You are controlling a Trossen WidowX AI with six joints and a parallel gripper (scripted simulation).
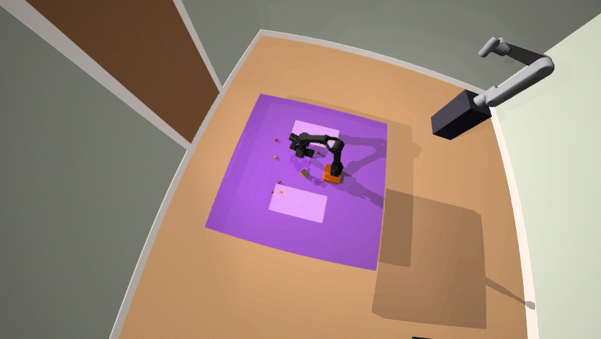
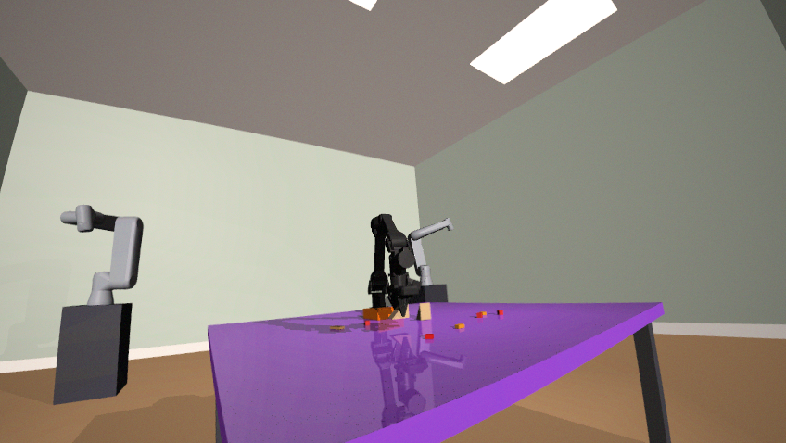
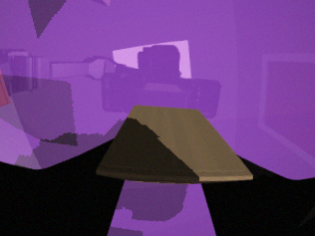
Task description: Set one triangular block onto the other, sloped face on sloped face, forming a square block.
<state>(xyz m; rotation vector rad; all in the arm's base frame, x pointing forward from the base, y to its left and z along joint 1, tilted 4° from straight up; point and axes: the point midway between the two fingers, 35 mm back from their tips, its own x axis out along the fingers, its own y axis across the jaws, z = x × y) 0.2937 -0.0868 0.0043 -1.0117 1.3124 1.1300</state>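
My gripper tip is now 1 cm to the right of the tan triangular block and 1 cm below it.
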